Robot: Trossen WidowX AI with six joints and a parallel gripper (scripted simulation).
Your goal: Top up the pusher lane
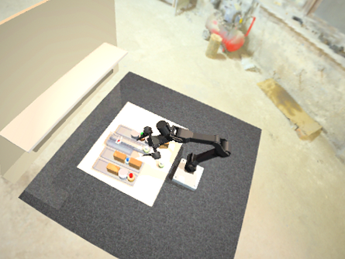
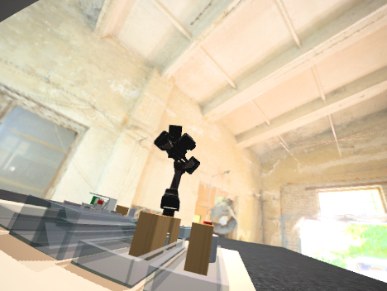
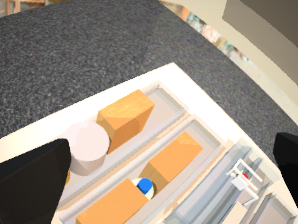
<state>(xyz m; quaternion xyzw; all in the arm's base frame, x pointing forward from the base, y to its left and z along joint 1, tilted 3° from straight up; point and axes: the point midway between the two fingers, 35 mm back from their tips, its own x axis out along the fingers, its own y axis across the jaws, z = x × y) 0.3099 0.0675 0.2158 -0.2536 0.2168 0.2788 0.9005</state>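
Right now the white board is 250 mm below my gripper tip, 130 mm to the right of it and 50 mm ahead of it. Round my gripper tip: lane 230 mm below, 140 mm ahead, 100 mm to the right; then brown block 210 mm below, 200 mm to the right, 110 mm behind; then white pusher plate 200 mm below, 100 mm ahead, 90 mm to the right.
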